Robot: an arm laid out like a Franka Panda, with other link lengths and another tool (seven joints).
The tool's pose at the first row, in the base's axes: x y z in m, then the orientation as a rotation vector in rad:
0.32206, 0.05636, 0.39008, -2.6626, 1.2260, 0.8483
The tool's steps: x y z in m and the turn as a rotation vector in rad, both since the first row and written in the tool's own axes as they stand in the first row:
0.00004, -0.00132, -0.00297, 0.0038, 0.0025, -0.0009
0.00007, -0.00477, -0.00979, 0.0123, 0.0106, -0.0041
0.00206, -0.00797, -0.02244, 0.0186, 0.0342, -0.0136
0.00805, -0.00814, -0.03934, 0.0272, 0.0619, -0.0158
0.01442, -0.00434, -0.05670, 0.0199, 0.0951, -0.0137
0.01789, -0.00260, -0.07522, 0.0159, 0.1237, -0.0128
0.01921, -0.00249, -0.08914, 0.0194, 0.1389, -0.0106
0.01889, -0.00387, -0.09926, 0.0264, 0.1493, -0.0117
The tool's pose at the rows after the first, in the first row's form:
0.32437, 0.05633, 0.39237, -2.6619, 1.2256, 0.8419
0.32994, 0.05658, 0.39759, -2.6625, 1.2236, 0.8244
0.33897, 0.05358, 0.40674, -2.6785, 1.2156, 0.7888
0.34980, 0.04456, 0.41783, -2.6924, 1.2188, 0.7469
0.35816, 0.03247, 0.42968, -2.7210, 1.2277, 0.7113
0.36701, 0.02337, 0.44371, -2.7438, 1.2340, 0.6782
0.37386, 0.01821, 0.45476, -2.7504, 1.2403, 0.6561
0.37922, 0.01631, 0.46324, -2.7521, 1.2412, 0.6369

